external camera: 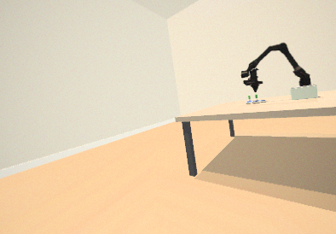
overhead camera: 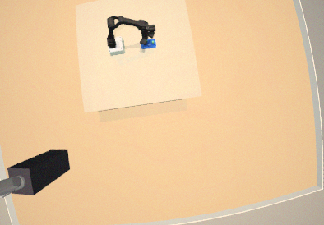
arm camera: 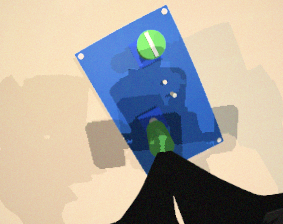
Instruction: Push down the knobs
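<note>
Right now the green knob is 4 cm below my gripper tip.
</note>
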